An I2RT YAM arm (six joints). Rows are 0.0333 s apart.
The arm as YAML. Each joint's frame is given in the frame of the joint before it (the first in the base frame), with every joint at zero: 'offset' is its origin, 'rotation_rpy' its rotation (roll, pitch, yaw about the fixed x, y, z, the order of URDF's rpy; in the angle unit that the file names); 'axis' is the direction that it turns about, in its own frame. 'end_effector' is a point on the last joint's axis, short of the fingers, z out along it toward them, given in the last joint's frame.
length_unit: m
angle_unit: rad
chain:
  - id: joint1
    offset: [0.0, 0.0, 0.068]
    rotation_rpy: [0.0, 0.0, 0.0]
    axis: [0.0, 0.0, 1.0]
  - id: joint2
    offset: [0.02, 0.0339, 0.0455]
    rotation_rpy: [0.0, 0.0, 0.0]
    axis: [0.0, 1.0, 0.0]
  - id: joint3
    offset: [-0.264, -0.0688, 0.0]
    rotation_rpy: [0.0, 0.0, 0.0]
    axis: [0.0, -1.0, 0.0]
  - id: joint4
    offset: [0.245, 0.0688, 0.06]
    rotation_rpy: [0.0, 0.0, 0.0]
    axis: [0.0, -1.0, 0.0]
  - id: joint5
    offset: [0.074, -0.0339, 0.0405]
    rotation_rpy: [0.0, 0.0, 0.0]
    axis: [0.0, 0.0, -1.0]
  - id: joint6
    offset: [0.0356, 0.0, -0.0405]
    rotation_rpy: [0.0, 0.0, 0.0]
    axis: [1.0, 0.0, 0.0]
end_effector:
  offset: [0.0, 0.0, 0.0]
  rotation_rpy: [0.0, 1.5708, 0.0]
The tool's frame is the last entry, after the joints.
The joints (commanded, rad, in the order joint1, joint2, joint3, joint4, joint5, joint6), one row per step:
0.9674 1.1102 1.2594 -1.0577 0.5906 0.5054
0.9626 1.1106 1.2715 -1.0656 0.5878 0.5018
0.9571 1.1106 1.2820 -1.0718 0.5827 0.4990
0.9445 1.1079 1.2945 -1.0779 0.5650 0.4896
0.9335 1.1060 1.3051 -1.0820 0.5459 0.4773
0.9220 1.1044 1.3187 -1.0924 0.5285 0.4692
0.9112 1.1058 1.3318 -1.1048 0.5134 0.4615
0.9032 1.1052 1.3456 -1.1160 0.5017 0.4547
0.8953 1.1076 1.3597 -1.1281 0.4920 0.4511
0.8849 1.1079 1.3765 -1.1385 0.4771 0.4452
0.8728 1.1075 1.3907 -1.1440 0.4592 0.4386
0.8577 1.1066 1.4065 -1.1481 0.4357 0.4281
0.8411 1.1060 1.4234 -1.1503 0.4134 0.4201
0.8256 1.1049 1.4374 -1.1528 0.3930 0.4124
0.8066 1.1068 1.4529 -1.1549 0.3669 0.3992
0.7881 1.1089 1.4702 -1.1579 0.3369 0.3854
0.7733 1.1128 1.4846 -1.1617 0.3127 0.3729
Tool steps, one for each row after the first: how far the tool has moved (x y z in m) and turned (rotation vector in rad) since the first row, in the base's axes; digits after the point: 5 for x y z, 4 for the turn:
0.00027 -0.00115 0.00297 0.0017 -0.0007 -0.0007
0.00061 -0.00230 0.00560 0.0054 -0.0002 -0.0012
0.00134 -0.00465 0.00911 0.0138 0.0047 0.0034
0.00199 -0.00645 0.01202 0.0202 0.0103 0.0125
0.00237 -0.00881 0.01536 0.0261 0.0171 0.0174
0.00302 -0.01064 0.01792 0.0270 0.0257 0.0213
0.00300 -0.01259 0.02114 0.0302 0.0299 0.0253
0.00341 -0.01403 0.02388 0.0319 0.0354 0.0260
0.00368 -0.01611 0.02779 0.0396 0.0396 0.0293
0.00425 -0.01813 0.03135 0.0506 0.0431 0.0334
0.00499 -0.02050 0.03548 0.0641 0.0466 0.0411
0.00595 -0.02303 0.04002 0.0808 0.0473 0.0451
0.00671 -0.02551 0.04381 0.0946 0.0482 0.0490
0.00828 -0.02775 0.04750 0.1066 0.0515 0.0569
0.00955 -0.02993 0.05157 0.1205 0.0555 0.0687
0.01087 -0.03134 0.05451 0.1286 0.0602 0.0793

